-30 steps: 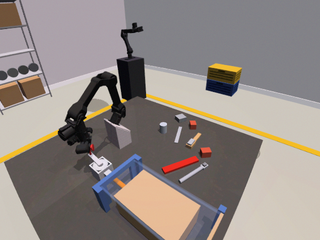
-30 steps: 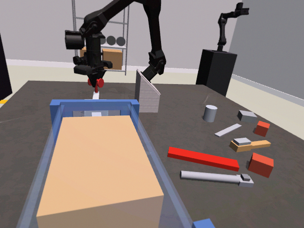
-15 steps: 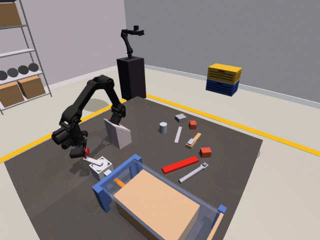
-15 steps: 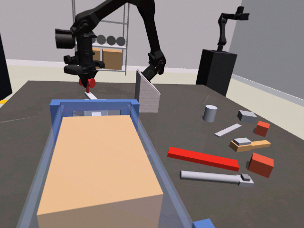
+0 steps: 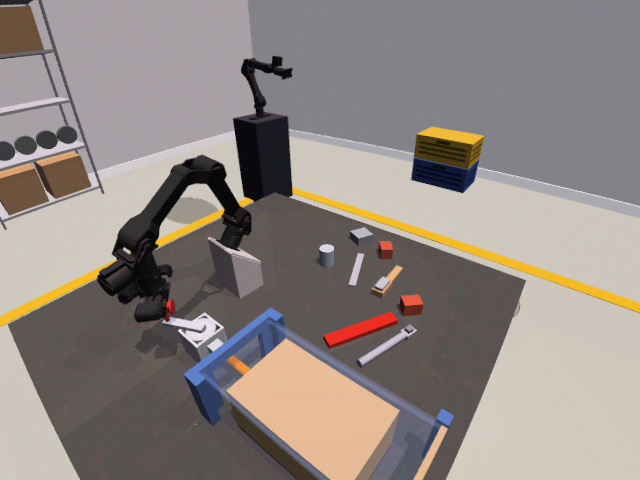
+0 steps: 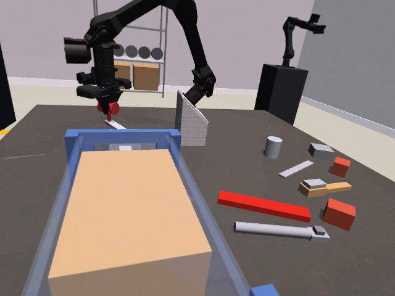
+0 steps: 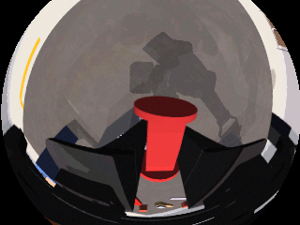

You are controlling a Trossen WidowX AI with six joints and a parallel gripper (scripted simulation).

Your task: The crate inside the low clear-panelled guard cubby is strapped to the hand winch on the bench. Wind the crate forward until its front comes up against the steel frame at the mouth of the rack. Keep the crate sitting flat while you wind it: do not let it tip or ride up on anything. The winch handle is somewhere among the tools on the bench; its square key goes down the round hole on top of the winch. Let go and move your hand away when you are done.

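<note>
The winch handle lies 3 cm ahead of my gripper tip, 2 cm to the left of it and 2 cm below it. Round my gripper tip: white winch 10 cm below, 7 cm ahead, 5 cm to the left; then clear-panelled cubby 49 cm ahead, 10 cm to the left, 1 cm below; then red knob 1 cm above.
</note>
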